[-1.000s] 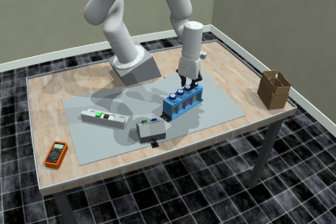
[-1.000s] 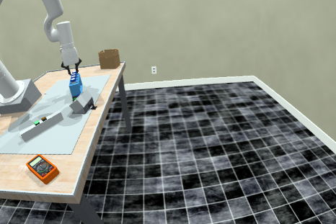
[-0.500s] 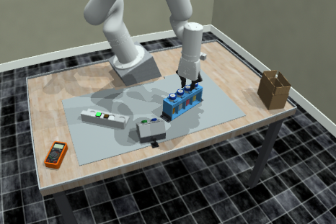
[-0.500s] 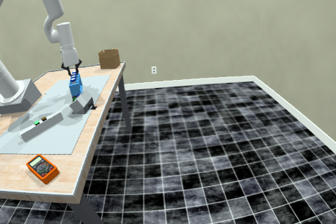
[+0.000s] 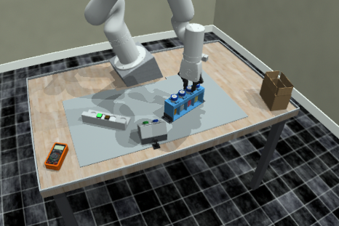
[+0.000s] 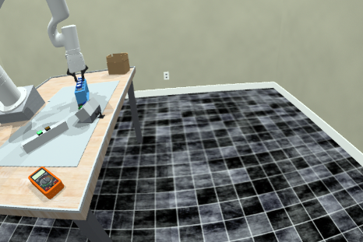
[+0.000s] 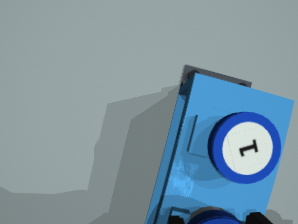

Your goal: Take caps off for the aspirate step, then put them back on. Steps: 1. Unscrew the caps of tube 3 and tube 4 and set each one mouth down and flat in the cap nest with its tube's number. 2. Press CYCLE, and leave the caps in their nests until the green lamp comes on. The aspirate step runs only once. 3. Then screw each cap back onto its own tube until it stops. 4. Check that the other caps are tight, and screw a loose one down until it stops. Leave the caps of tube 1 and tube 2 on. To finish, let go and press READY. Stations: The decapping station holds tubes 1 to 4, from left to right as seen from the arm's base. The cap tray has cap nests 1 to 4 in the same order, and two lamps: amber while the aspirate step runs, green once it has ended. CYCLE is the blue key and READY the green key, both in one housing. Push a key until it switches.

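Right now my hand is 10 cm to the left of the blue-and-white cap, 4 cm short of it and 1 cm above it. Round my hand: green key (26 cm to the right, 11 cm ahead, 6 cm below); then blue key (21 cm to the right, 11 cm ahead, 6 cm below); then key housing (24 cm to the right, 13 cm ahead, 8 cm below).
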